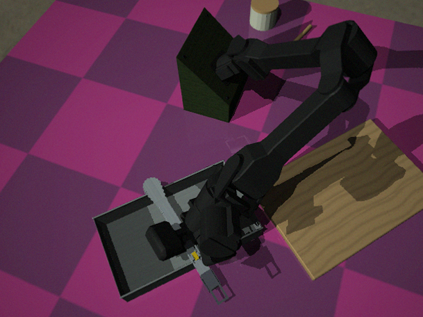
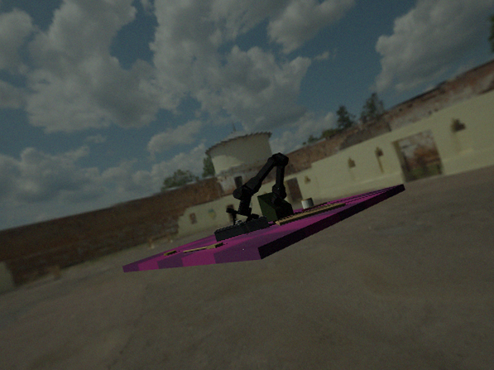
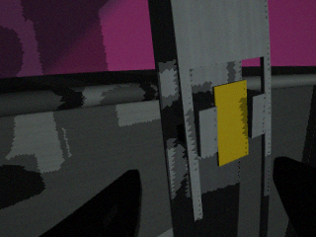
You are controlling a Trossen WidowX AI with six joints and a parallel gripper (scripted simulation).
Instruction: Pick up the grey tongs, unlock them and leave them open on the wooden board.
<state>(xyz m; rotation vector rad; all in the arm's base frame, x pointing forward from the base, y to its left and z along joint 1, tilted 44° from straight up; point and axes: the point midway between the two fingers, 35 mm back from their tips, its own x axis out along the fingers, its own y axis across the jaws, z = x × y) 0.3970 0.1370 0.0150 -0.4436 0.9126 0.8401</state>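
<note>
Now: gripper tip 40 mm to the right of the yellow lock piece and 30 mm below it. From my gripper tip the other things lie so: roasting tin: 40 mm behind, 30 mm to the right, 10 mm below; then wooden board: 280 mm behind, 260 mm to the left, 30 mm below.
</note>
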